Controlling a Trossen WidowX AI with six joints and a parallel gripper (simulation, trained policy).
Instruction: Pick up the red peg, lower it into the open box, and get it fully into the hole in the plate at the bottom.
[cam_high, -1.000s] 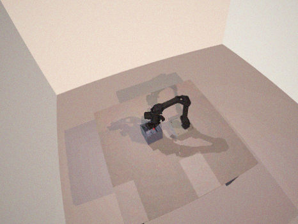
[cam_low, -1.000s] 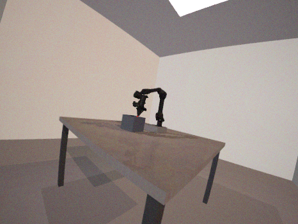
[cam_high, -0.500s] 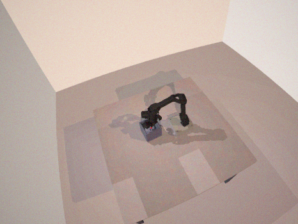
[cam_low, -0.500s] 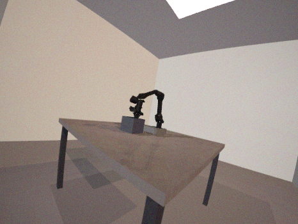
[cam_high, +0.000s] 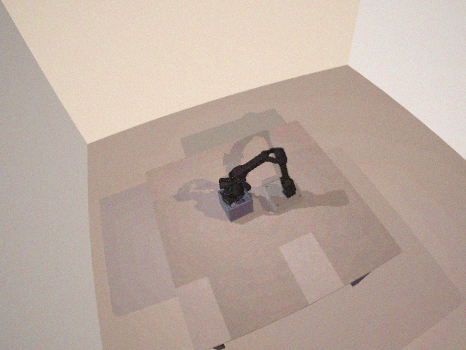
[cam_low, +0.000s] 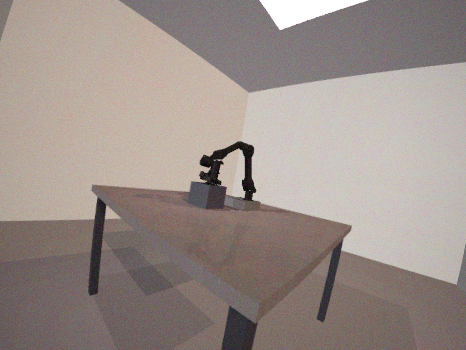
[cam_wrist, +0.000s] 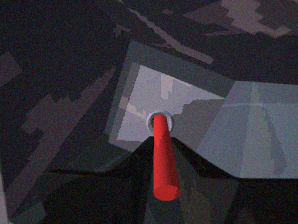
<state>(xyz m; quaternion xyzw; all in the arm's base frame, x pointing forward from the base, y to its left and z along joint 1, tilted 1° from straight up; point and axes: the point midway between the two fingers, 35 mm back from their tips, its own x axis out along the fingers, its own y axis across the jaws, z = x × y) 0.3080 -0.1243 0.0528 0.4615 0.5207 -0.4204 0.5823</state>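
Now: gripper tip 10 mm below the red peg.
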